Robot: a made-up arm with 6 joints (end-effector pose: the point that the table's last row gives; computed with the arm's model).
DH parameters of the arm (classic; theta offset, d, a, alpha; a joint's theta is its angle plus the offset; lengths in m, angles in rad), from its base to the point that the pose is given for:
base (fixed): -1.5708 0.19 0 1.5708
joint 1: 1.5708 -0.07 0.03 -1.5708
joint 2: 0 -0.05 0.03 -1.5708
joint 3: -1.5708 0 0.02 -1.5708
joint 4: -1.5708 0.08 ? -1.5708
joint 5: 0 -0.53 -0.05 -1.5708
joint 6: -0.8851 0 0.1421 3.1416
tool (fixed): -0.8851 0.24 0 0
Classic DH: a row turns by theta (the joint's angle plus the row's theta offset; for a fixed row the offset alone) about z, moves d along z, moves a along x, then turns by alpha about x.
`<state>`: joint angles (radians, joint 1 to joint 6).
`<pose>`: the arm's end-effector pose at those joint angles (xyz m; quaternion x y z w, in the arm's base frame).
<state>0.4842 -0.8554 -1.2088 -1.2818 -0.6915 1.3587</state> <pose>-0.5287 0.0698 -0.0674 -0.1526 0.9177 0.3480 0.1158</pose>
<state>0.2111 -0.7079 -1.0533 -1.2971 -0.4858 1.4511</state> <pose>-0.6024 0.1140 0.1114 -0.1760 0.7717 0.6084 0.0569</pose>
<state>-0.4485 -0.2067 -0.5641 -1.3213 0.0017 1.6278</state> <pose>-0.5765 -0.2820 0.4622 0.0842 -0.0650 -0.9933 0.0457</pose>
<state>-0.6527 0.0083 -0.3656 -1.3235 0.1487 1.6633</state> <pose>-0.4865 -0.4871 0.4135 -0.0051 0.2149 -0.9733 0.0798</pose>
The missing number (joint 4, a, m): 0.12
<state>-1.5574 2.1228 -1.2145 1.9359 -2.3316 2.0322</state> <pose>-0.4217 0.4150 0.1297 0.1174 0.9644 0.2243 0.0761</pose>
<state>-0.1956 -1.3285 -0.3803 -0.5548 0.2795 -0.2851</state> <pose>-0.4006 -0.3380 0.2222 0.0742 -0.4999 -0.2518 0.8253</pose>
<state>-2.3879 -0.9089 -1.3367 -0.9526 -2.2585 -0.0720</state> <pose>-0.2978 0.2147 0.2270 -0.5245 -0.2953 -0.6034 0.5231</pose>
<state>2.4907 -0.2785 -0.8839 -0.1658 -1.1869 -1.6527</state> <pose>-0.2529 0.4103 0.1289 0.5692 -0.4886 -0.2918 0.5934</pose>
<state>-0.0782 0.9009 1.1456 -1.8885 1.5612 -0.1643</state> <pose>-0.3357 -0.2129 0.5195 -0.5613 -0.5875 0.5371 0.2266</pose>
